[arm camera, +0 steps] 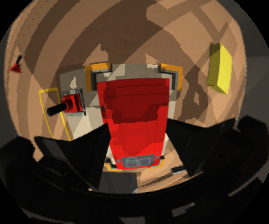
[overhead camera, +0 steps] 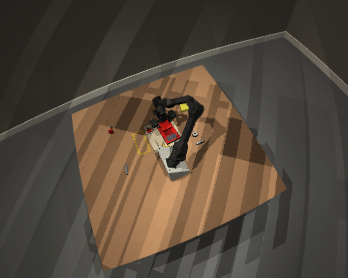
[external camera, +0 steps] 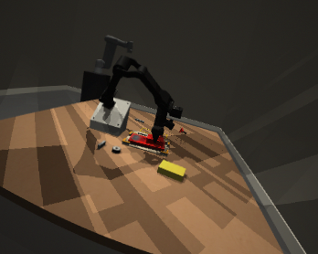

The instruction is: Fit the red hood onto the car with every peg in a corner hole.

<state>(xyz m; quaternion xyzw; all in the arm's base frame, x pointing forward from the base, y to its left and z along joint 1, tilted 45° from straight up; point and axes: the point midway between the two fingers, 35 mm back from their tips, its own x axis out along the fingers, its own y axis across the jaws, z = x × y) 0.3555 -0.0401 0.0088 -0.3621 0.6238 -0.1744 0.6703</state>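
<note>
My gripper tip is 10 mm below the red hood. Round my gripper tip: yellow block: 200 mm to the right, 150 mm ahead, 20 mm below; then dark wheel-like part: 190 mm to the right, 130 mm behind, 30 mm below; then grey part: 340 mm to the left, 240 mm behind, 30 mm below.
</note>
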